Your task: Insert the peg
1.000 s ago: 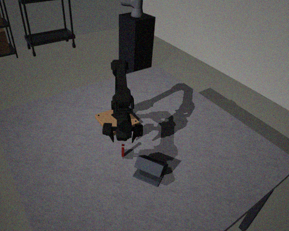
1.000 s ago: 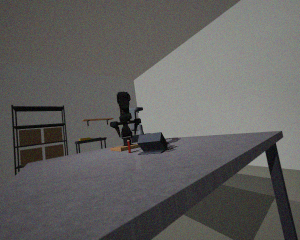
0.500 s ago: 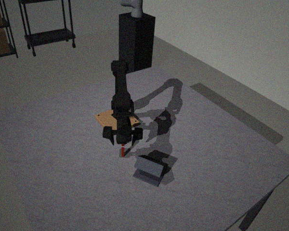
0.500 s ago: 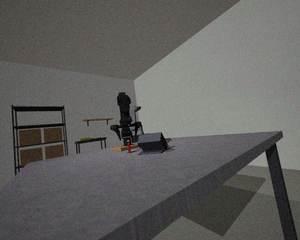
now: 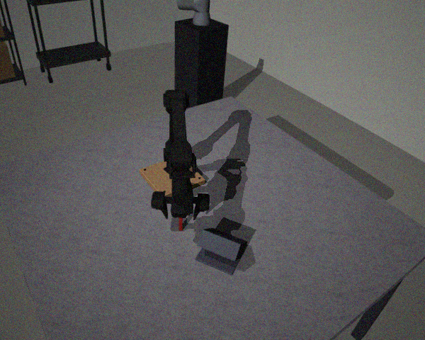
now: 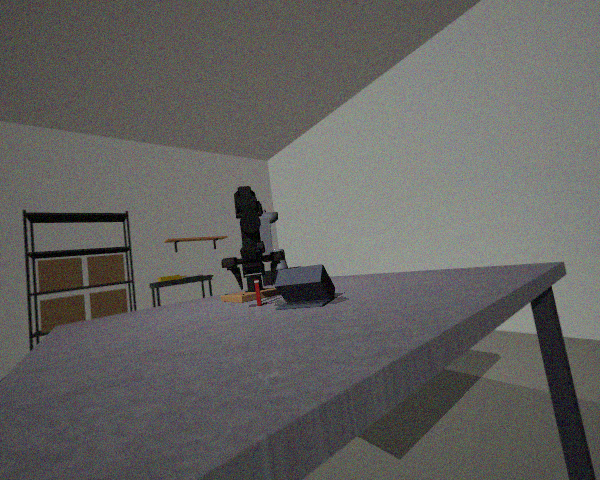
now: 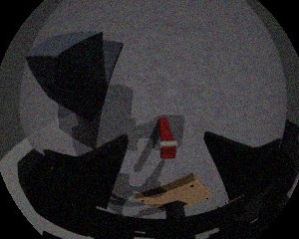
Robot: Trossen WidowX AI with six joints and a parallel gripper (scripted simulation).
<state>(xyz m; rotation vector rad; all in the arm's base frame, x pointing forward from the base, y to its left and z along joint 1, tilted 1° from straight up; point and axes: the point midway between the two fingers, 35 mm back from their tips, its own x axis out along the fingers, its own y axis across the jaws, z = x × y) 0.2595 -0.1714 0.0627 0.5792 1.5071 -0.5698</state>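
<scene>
My gripper tip is right at the red peg. Round my gripper tip: dark sloped panel: 17 cm ahead, 4 cm to the left, 1 cm below.
</scene>
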